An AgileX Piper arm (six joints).
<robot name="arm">
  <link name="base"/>
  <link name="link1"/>
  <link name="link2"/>
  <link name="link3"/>
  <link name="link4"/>
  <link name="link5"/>
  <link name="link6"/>
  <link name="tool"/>
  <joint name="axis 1" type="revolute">
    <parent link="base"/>
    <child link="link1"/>
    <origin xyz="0 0 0.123" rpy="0 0 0"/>
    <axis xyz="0 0 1"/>
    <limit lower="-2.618" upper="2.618"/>
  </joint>
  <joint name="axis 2" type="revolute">
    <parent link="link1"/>
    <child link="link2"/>
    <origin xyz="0 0 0" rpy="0 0 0"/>
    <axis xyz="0 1 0"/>
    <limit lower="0" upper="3.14"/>
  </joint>
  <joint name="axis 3" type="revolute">
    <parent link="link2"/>
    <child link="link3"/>
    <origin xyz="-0.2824 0 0.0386" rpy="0 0 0"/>
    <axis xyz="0 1 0"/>
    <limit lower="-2.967" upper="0"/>
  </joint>
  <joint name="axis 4" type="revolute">
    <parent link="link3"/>
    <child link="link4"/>
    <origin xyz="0.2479 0 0.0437" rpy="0 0 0"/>
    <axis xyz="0.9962 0 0.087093"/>
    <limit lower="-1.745" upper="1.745"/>
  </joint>
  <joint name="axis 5" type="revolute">
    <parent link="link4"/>
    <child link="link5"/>
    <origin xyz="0 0 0" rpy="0 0 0"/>
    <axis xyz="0 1 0"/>
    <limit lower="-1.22" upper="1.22"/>
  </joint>
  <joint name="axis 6" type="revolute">
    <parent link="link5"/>
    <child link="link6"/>
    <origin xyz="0.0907 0 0.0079" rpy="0 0 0"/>
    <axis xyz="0.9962 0 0.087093"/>
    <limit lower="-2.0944" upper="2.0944"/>
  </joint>
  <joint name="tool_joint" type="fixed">
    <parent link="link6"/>
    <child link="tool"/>
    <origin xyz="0 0 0" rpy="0 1.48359 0"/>
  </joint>
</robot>
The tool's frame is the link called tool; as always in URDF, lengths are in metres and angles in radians.
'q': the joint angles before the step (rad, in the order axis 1, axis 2, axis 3, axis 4, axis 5, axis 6). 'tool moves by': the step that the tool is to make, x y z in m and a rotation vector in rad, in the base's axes. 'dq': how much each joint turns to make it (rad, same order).
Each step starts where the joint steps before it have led.
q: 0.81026 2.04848 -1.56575 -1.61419 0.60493 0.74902
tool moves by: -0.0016 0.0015 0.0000 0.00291 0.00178 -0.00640
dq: 0.00631 0.00093 -0.00203 0.00880 0.01045 -0.00107
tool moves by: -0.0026 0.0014 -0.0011 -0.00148 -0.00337 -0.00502
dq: 0.00816 -0.00027 0.00616 -0.00728 0.01376 0.01130
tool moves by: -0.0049 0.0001 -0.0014 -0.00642 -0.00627 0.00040
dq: 0.00968 -0.00914 0.02312 -0.02194 0.01276 0.02161
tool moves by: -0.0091 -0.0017 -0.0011 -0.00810 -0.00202 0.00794
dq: 0.01334 -0.02476 0.04624 -0.02547 0.00903 0.02681
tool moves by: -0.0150 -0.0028 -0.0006 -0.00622 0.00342 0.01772
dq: 0.02165 -0.04227 0.07033 -0.02647 0.00632 0.03382
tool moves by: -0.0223 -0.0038 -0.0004 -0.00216 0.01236 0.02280
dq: 0.03541 -0.05982 0.09253 -0.01527 0.01019 0.03600
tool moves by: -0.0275 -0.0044 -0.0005 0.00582 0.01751 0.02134
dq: 0.04983 -0.06846 0.10122 -0.00133 0.01962 0.03923
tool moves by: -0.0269 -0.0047 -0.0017 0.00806 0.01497 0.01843
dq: 0.05464 -0.06182 0.09340 0.00144 0.02593 0.04158
